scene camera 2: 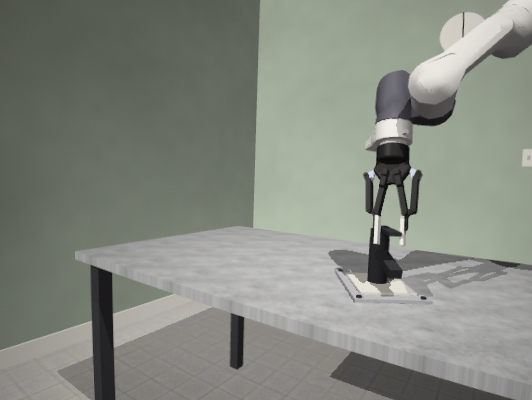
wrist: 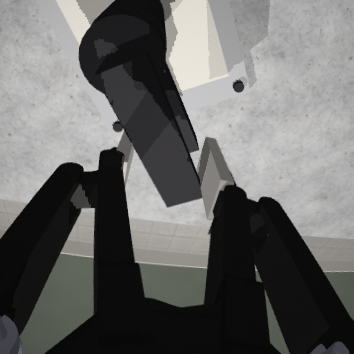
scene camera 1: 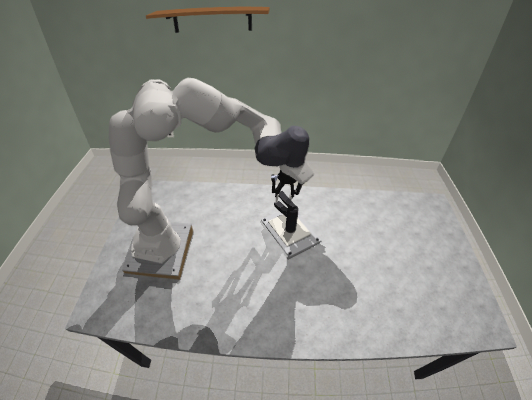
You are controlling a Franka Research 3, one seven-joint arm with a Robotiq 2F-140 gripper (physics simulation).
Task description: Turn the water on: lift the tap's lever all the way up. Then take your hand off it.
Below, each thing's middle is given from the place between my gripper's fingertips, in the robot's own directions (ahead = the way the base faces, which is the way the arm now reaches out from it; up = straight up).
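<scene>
Flat lever (wrist: 123, 56): my hand 20 mm short of it, 20 mm below, 40 mm to the left.
</scene>
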